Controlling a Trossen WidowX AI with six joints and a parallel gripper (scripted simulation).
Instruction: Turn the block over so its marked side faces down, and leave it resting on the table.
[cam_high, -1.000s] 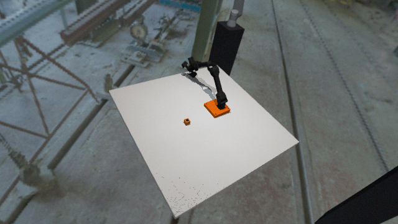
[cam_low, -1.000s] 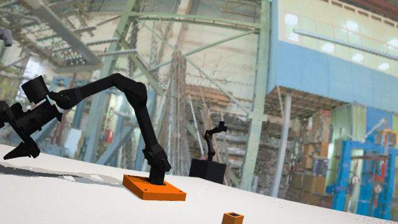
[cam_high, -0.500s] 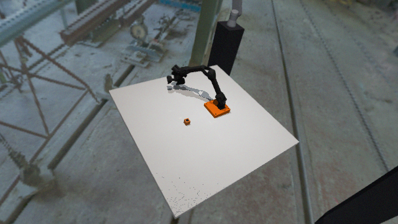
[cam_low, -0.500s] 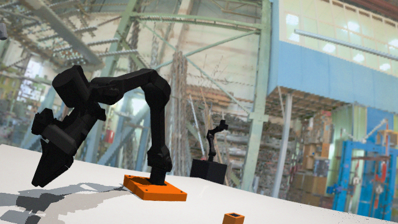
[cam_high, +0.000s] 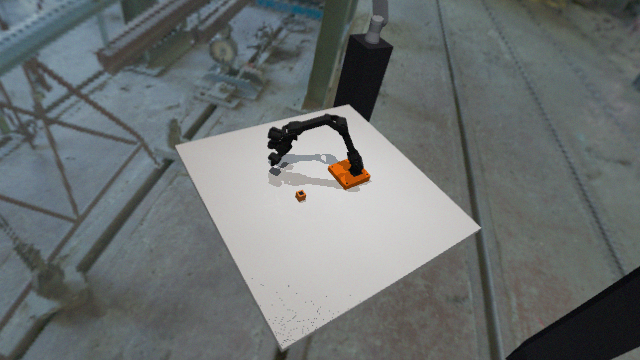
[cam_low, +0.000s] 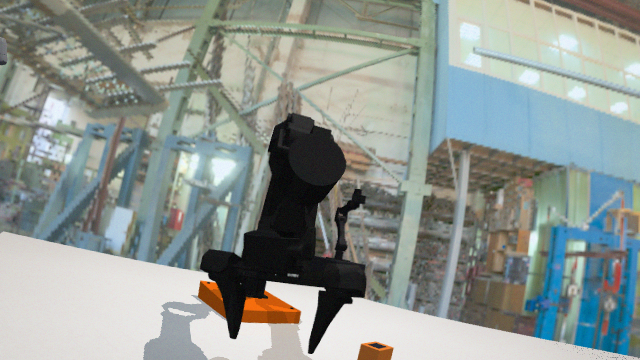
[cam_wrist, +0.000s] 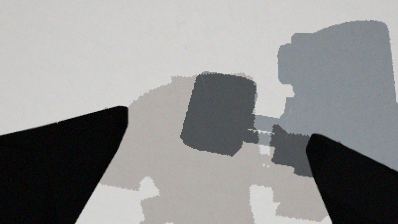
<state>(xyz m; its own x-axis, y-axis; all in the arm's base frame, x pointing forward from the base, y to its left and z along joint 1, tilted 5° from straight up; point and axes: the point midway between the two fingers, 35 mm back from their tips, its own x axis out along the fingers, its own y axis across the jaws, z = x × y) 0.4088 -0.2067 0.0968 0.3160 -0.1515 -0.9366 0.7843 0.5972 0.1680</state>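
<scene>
Now: gripper tip 40 mm past the block, 240 mm to the right of it and 40 mm above it.
</scene>
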